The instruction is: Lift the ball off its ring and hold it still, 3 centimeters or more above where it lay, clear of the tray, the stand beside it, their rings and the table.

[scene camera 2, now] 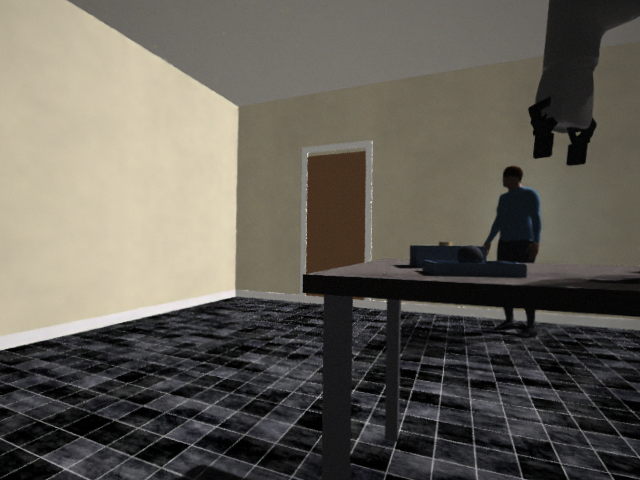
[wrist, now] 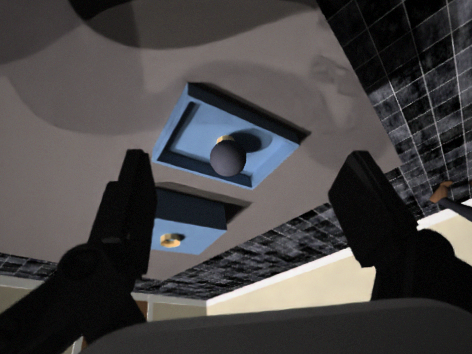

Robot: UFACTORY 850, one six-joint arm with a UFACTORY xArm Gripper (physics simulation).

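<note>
A dark grey ball [scene camera 2: 470,254] [wrist: 228,158] rests in the blue tray [scene camera 2: 504,269] [wrist: 272,167], on a yellow ring [wrist: 225,138] that is mostly hidden under it. The blue stand [scene camera 2: 431,255] [wrist: 192,240] is beside the tray, with an empty yellow ring [scene camera 2: 445,243] [wrist: 170,240] on its top. My gripper [scene camera 2: 559,149] [wrist: 249,173] is wide open with nothing between its fingers. In the scene view it hangs high above the table, up and to the right of the ball. In the wrist view the ball shows beyond the fingers, between their tips.
The table [scene camera 2: 372,286] [wrist: 90,200] bears the tray and the stand; its edge runs near both. A person in a blue top [scene camera 2: 518,214] stands behind the table, and a hand [wrist: 442,192] shows at the right of the wrist view. Arm shadows fall on the table top.
</note>
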